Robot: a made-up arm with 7 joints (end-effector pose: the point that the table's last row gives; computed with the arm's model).
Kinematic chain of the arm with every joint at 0, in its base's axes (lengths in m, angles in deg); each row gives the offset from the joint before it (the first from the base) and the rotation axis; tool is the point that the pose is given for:
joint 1: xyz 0 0 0.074 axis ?
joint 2: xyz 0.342 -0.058 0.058 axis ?
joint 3: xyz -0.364 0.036 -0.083 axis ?
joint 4: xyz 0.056 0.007 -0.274 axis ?
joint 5: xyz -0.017 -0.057 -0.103 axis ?
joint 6: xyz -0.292 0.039 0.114 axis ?
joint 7: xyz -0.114 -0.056 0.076 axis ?
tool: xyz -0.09 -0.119 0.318
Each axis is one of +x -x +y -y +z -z.
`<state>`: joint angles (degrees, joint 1 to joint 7).
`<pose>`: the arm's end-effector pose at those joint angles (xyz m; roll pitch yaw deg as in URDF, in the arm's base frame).
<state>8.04 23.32 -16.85 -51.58 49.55 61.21 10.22</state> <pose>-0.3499 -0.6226 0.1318 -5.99 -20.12 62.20</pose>
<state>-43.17 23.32 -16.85 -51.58 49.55 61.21 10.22</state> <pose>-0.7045 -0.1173 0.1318 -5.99 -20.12 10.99</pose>
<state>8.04 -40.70 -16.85 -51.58 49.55 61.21 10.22</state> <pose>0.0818 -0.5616 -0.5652 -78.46 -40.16 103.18</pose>
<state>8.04 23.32 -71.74 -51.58 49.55 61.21 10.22</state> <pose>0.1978 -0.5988 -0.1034 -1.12 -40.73 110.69</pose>
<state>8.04 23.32 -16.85 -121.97 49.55 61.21 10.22</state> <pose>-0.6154 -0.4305 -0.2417 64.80 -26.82 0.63</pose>
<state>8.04 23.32 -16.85 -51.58 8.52 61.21 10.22</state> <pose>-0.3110 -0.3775 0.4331 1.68 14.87 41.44</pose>
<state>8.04 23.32 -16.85 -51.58 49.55 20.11 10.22</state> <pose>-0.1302 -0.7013 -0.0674 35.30 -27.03 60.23</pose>
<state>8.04 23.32 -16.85 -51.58 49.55 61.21 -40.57</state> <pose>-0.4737 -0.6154 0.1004 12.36 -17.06 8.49</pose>
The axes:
joint 1: +z
joint 2: +y
joint 3: -z
joint 4: -x
joint 5: +z
joint 6: -x
joint 7: +z

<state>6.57 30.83 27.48 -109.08 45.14 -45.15 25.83</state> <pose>-0.4546 -0.0071 -0.5646 148.84 -33.53 -50.46</pose>
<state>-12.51 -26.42 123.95 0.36 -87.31 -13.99 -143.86</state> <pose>0.1660 -0.3098 0.1392 -13.07 -17.87 -8.25</pose>
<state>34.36 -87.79 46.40 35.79 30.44 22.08 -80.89</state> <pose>-0.0081 0.5099 -0.5229 61.26 -10.50 -101.78</pose>
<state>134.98 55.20 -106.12 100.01 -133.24 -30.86 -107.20</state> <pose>0.3977 -0.6477 0.2975 15.76 74.89 7.85</pose>
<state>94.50 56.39 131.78 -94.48 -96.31 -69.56 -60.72</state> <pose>-0.2800 0.2827 0.4848 -138.22 70.10 32.49</pose>
